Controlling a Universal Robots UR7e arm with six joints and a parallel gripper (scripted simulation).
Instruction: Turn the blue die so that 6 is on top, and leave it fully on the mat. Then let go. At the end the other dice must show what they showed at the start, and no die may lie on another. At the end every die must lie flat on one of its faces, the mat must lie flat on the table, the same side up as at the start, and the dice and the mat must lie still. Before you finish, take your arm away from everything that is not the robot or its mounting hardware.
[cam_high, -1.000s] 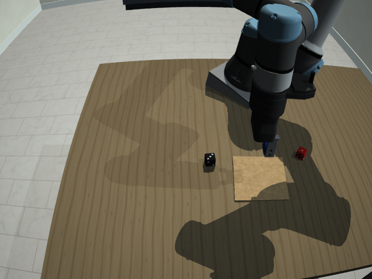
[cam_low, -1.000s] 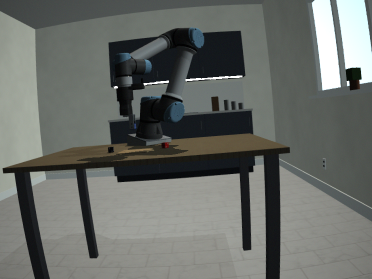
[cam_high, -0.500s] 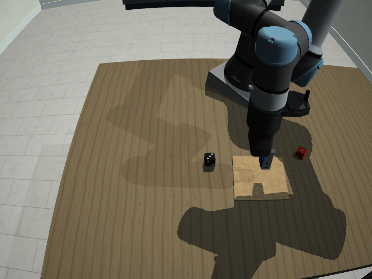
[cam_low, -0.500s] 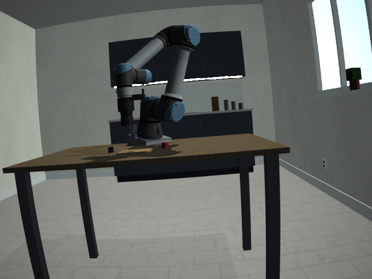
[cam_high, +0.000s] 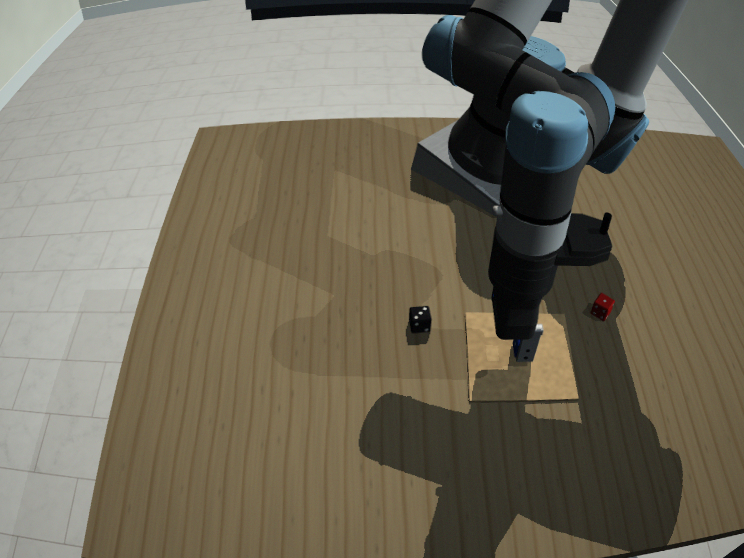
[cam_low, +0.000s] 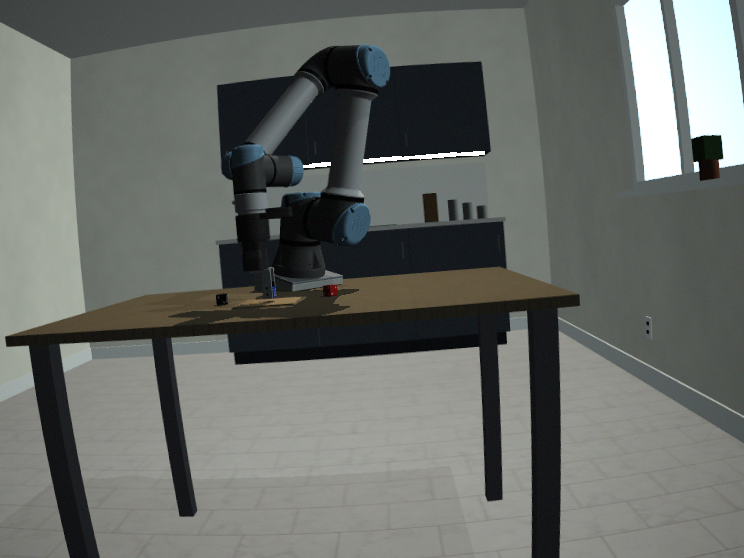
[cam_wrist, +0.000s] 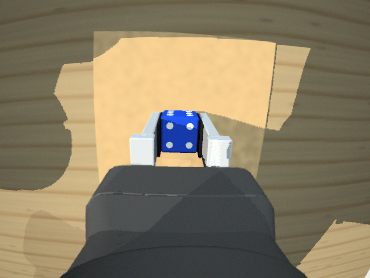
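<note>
Right now the blue die is 1 cm below my hand. From my hand the other things lie so: black die (6 cm behind, 13 cm to the right, 2 cm below); red die (6 cm behind, 13 cm to the left, 2 cm below); tan mat (3 cm below).
</note>
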